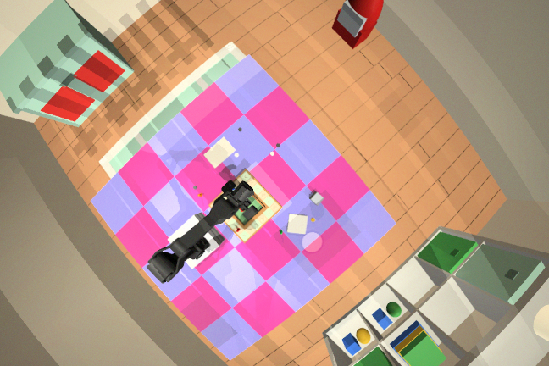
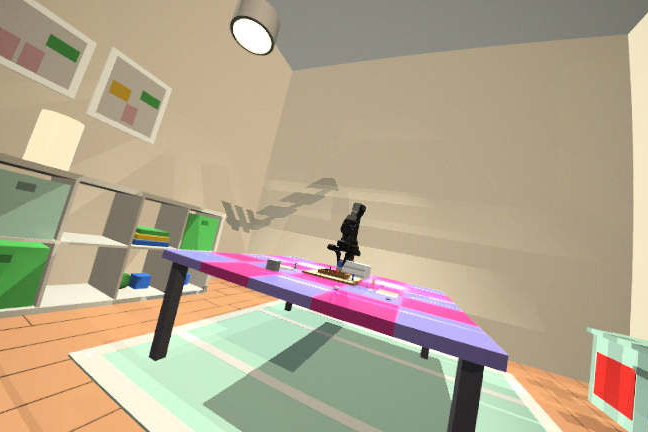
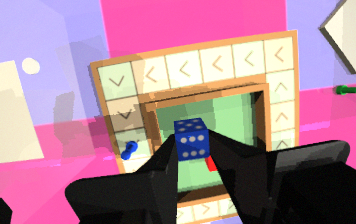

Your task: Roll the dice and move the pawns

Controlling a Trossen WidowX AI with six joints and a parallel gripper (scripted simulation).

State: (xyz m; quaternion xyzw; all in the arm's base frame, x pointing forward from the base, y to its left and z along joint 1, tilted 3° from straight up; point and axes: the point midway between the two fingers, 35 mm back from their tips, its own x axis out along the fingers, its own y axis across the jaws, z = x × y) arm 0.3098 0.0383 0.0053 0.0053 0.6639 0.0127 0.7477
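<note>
My gripper tip is 150 mm past the red pawn, 110 mm to the left of it and 50 mm above it. Round my gripper tip: blue pawn: 80 mm to the left, 50 mm below, 30 mm behind; then cream card: 280 mm to the left, 80 mm below, 40 mm ahead; then green peg: 270 mm to the right, 60 mm below, 10 mm ahead.
</note>
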